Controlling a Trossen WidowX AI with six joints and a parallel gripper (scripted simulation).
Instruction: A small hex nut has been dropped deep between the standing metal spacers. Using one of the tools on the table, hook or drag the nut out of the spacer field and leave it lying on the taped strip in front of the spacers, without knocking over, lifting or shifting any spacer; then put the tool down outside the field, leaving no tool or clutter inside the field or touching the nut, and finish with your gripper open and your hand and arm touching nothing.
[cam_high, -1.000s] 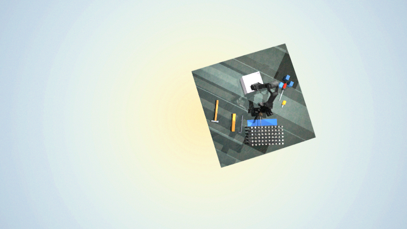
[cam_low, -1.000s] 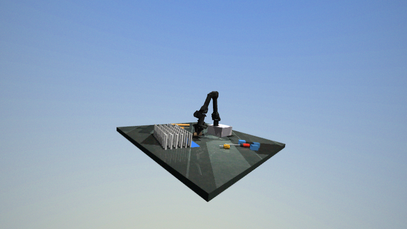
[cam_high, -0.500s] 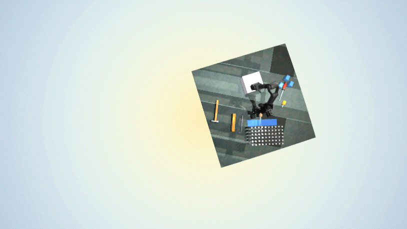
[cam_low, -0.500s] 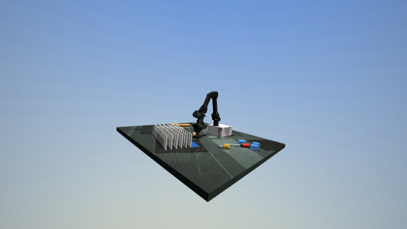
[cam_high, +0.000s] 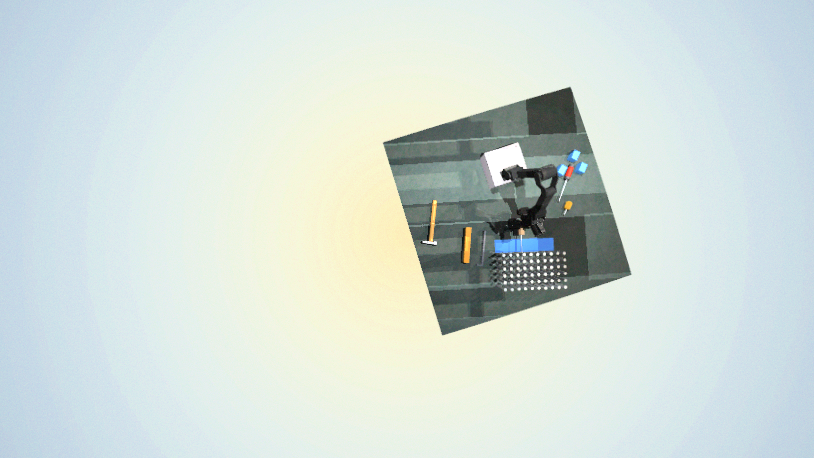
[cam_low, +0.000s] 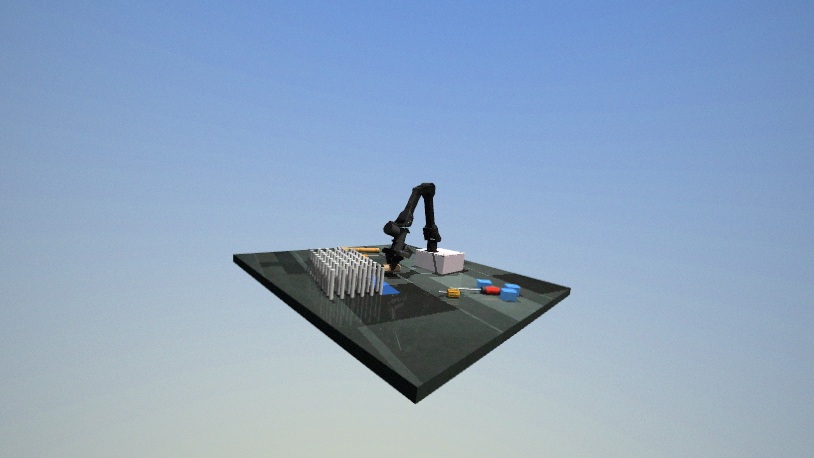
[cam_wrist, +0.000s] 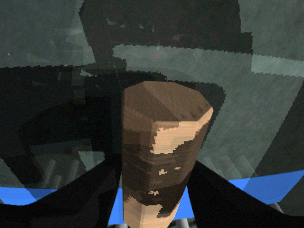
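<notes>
The blue taped strip lies 120 mm ahead of my gripper tip, 30 mm below it and 10 mm to the right of it. From my gripper tip the other things lie so: yellow screwdriver (340 mm to the left, 20 mm below, 10 mm ahead); hex nut (250 mm ahead, 100 mm to the right, 30 mm below); orange bar (350 mm to the right, 40 mm behind, 20 mm below).
</notes>
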